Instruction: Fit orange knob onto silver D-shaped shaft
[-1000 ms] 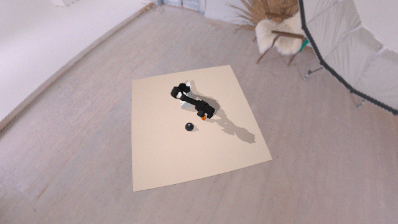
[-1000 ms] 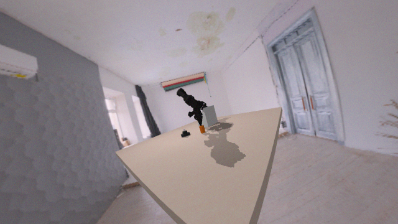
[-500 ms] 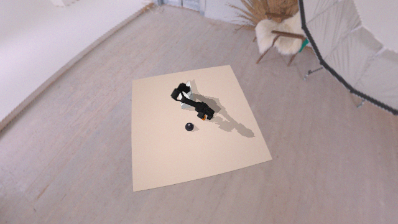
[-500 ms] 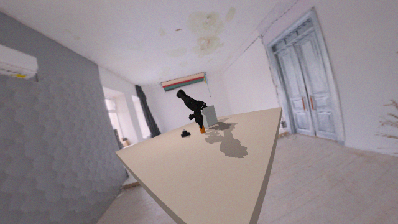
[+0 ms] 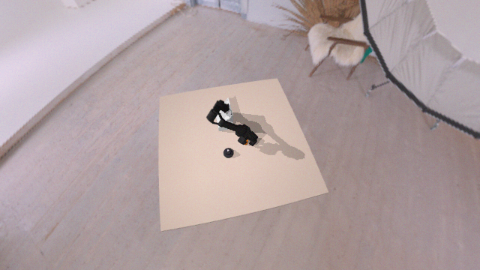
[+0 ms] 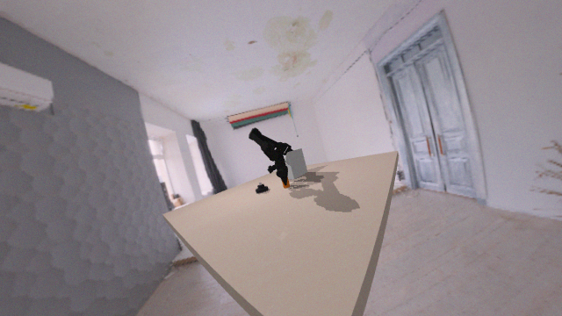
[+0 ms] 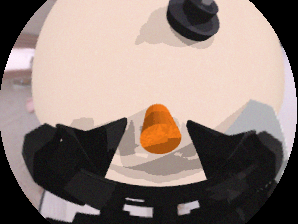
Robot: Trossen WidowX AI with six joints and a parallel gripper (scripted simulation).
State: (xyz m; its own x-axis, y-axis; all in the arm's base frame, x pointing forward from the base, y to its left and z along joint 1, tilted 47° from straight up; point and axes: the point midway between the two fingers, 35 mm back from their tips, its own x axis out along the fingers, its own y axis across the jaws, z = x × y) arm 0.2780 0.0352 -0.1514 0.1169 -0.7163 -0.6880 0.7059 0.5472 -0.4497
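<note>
Right now my gripper tip is 20 mm below the orange knob. The rest, counted from my gripper tip: round pedestal 160 mm to the right, 80 mm ahead, 10 mm above.
</note>
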